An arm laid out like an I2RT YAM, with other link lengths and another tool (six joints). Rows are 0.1 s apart.
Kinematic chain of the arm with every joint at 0, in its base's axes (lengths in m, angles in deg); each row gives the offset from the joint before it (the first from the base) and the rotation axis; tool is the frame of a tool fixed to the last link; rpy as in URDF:
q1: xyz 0 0 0.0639 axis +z
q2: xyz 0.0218 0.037 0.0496 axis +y
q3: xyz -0.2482 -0.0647 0 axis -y
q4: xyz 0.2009 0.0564 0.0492 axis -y
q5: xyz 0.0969 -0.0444 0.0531 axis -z
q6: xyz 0.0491 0 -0.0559 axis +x
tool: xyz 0.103 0.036 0.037 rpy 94.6 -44.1 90
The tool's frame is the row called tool.
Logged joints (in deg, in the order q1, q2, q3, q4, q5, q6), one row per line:
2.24 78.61 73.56 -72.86 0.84 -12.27
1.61 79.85 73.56 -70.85 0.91 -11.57
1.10 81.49 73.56 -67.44 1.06 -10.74
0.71 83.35 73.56 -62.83 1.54 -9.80
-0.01 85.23 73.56 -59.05 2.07 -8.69
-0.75 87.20 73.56 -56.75 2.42 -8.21
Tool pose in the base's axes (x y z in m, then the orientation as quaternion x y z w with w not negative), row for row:
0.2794 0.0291 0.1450 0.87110 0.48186 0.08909 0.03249
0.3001 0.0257 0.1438 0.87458 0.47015 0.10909 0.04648
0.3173 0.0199 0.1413 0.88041 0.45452 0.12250 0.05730
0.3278 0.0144 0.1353 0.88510 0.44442 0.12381 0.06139
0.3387 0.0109 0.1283 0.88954 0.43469 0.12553 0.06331
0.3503 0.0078 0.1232 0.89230 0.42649 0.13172 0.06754
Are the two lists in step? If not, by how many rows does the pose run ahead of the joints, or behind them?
The pose runs 2 rows ahead of the joints: the pose in row i belongs to the joints in row i + 2.
